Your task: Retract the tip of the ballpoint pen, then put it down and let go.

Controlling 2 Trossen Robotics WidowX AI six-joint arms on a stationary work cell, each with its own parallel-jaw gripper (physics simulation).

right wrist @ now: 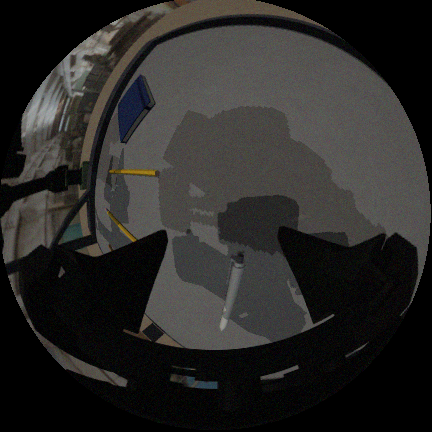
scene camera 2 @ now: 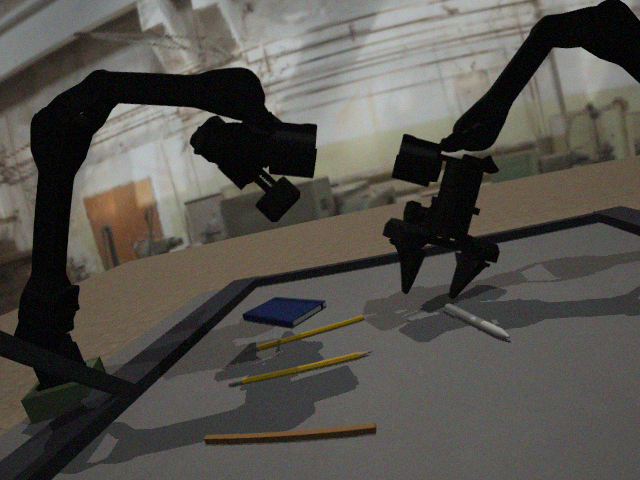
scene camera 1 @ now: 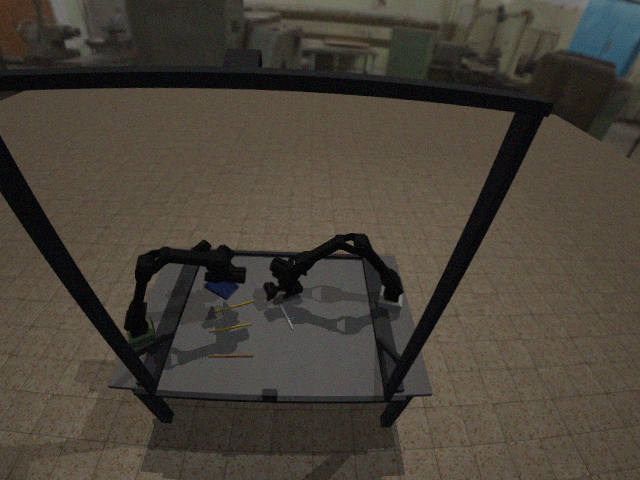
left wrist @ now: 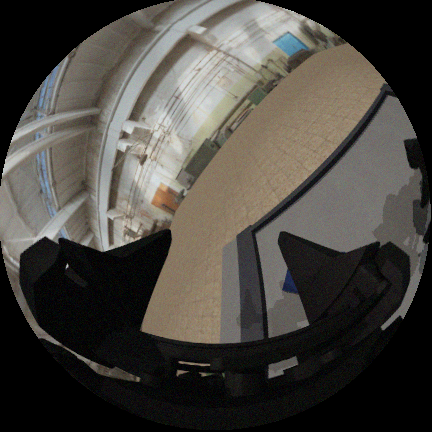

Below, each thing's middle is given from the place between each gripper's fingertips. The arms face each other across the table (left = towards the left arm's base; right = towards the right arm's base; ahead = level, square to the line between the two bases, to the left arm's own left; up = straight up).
Right now my left hand is 10 mm short of the blue notebook (scene camera 2: pixel 288 312) and 250 mm above it. Round my left hand: white ballpoint pen (right wrist: pixel 236 266): 200 mm behind, 280 mm to the right, 250 mm below.
My right hand is 90 mm past the white ballpoint pen, 40 mm to the left of it and 10 mm above it. From my right hand the other things lie so: blue notebook 250 mm to the left, 130 mm ahead, 10 mm below.
